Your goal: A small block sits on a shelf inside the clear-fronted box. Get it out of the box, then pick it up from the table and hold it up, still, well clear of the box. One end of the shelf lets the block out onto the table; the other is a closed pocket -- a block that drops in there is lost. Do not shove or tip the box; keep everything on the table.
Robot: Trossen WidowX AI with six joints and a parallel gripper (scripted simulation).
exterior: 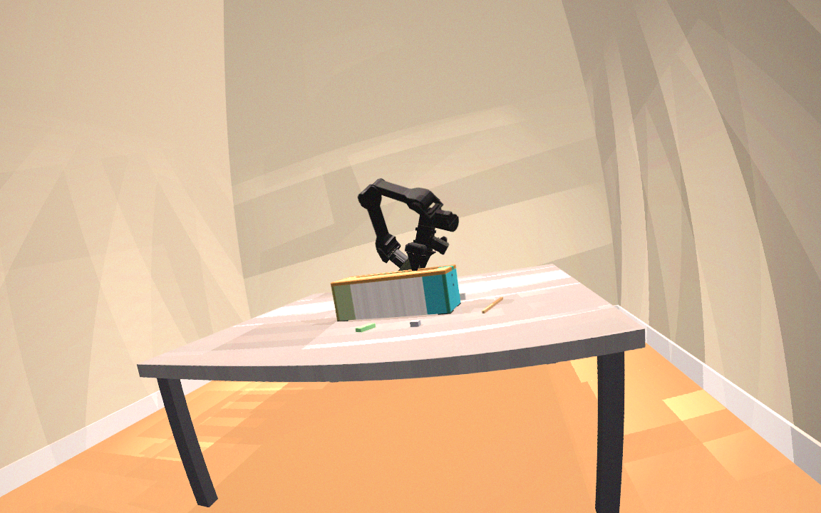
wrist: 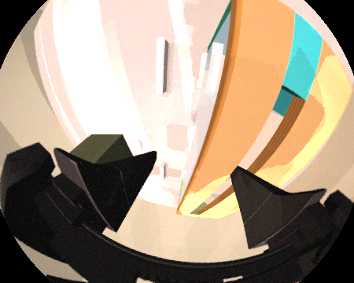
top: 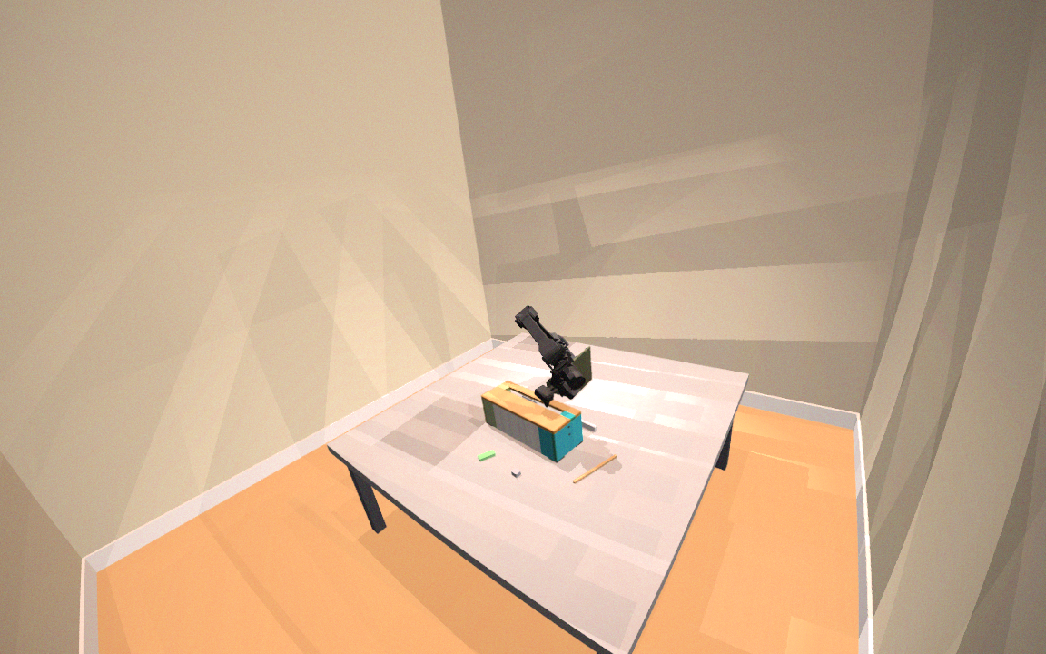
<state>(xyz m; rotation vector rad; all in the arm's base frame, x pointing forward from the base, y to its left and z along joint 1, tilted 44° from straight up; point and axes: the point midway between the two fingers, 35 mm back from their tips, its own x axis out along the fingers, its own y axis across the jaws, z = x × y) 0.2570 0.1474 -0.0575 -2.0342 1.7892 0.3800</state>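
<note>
The box is 6 cm to the right of my gripper tip, 6 cm below it and 4 cm ahead of it. Round my gripper tip: small grey cube (27 cm ahead, 11 cm below, 6 cm to the left); then orange stick (25 cm to the left, 11 cm below, 9 cm ahead); then small orange block (5 cm ahead, 4 cm to the right, 3 cm below).
</note>
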